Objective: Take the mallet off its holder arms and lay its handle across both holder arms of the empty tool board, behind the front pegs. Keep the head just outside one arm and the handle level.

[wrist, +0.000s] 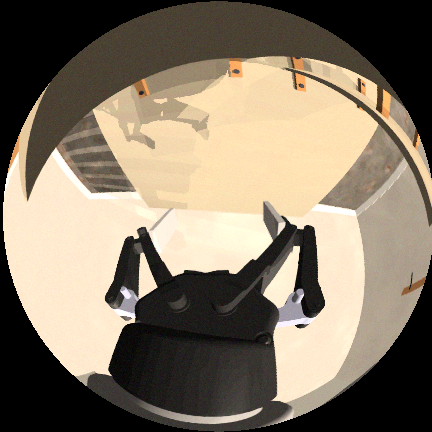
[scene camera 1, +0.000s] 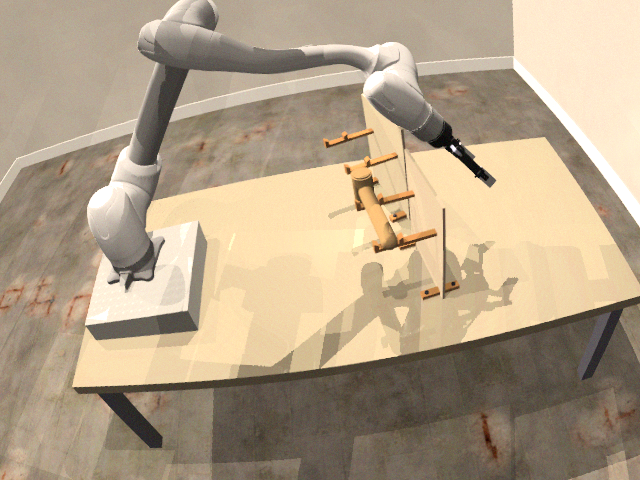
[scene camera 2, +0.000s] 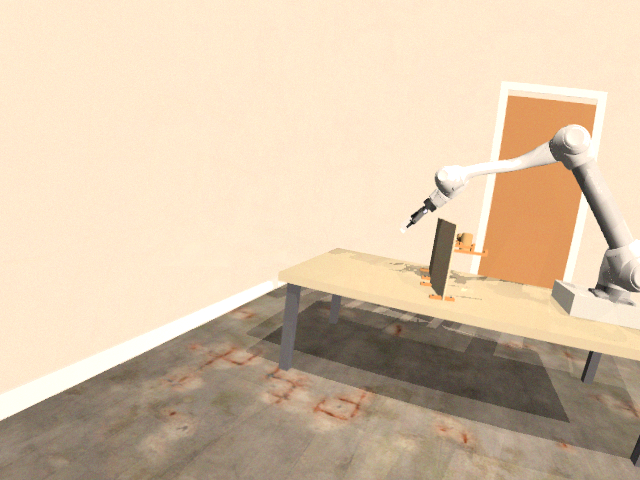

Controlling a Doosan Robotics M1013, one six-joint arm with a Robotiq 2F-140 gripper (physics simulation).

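Pixels of known places: gripper, between the fingertips: (wrist: pixel 217 213) (scene camera 2: pixel 401 229); arm's base, origin of its link: (scene camera 1: pixel 136 261) (scene camera 2: pixel 610 298).
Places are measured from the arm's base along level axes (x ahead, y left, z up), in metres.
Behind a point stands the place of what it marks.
The tan mallet (scene camera 1: pixel 381 219) {x 0.769, y -0.088, z 0.156 m} (scene camera 2: pixel 467 238) {x 0.718, y 0.102, z 0.161 m} lies with its handle across the two orange holder arms (scene camera 1: pixel 425 236) {x 0.873, y -0.116, z 0.114 m} of the nearer tool board (scene camera 1: pixel 426 211) {x 0.884, y -0.037, z 0.126 m} in the first scene view. Its thick head is at the far end, outside the arm there. The empty tool board (scene camera 1: pixel 381 131) {x 0.787, y 0.309, z 0.162 m} stands behind, with two bare holder arms (scene camera 1: pixel 348 137) {x 0.681, y 0.338, z 0.132 m} (scene camera 1: pixel 382 160) {x 0.781, y 0.198, z 0.130 m} with pegs. My gripper (scene camera 1: pixel 484 178) {x 1.061, y 0.093, z 0.145 m} (scene camera 2: pixel 403 228) {x 1.061, y 0.093, z 0.145 m} (wrist: pixel 217 213) {x 1.061, y 0.093, z 0.145 m} is open and empty. It hangs in the air beyond the boards, on the side away from the mallet. The mallet does not show in the wrist view.
Both boards stand upright on orange feet (scene camera 1: pixel 439 290) {x 0.908, y -0.126, z -0.078 m} (wrist: pixel 235 68) {x 0.888, y 0.088, z -0.078 m} on the wooden table (scene camera 1: pixel 558 206) {x 1.370, y 0.192, z -0.090 m} (scene camera 2: pixel 361 279) {x 1.132, y 0.397, z -0.091 m} (wrist: pixel 260 150) {x 1.108, y 0.207, z -0.091 m}. A dark board face (wrist: pixel 215 30) fills the top of the wrist view. The arm's white base block (scene camera 1: pixel 142 304) {x 0.078, y -0.178, z -0.004 m} stands at the table's other end.
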